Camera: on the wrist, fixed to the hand. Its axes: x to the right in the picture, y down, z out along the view.
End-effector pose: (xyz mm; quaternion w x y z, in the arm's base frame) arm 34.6 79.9 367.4 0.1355 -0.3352 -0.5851 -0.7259
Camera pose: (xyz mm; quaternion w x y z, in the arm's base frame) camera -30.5 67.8 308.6 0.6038 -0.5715 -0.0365 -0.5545
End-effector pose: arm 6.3 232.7 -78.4 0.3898 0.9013 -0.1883 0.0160
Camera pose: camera 46.0 306.9 -106.0 0.4392 0.4301 -0.7052 0.3532
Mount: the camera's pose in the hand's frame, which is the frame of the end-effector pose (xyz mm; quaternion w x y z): 7.8 -79.6 -38.1 0.6973 -0.1730 0.1193 0.6853
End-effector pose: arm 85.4 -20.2 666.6 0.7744 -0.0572 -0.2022 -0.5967
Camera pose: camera 20.9 -62.2 622.7 0.9632 -0.2412 0.0938 0.0728
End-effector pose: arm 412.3 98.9 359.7 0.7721 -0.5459 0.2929 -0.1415
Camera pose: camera 403.4 36.8 422.2 0.5060 -0.2966 0.6949 0.4160
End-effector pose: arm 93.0 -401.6 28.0 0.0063 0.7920 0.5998 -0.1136
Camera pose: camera 25.8 -366.3 73.7 0.1477 0.9758 -0.1041 0.1234
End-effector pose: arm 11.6 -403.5 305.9 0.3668 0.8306 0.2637 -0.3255
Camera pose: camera -24.0 -325.1 285.1 0.5911 0.7353 -0.2853 0.1691
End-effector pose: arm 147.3 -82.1 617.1 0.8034 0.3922 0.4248 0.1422
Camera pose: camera 113.4 -110.2 540.2 0.4799 0.4086 0.0987 0.7700
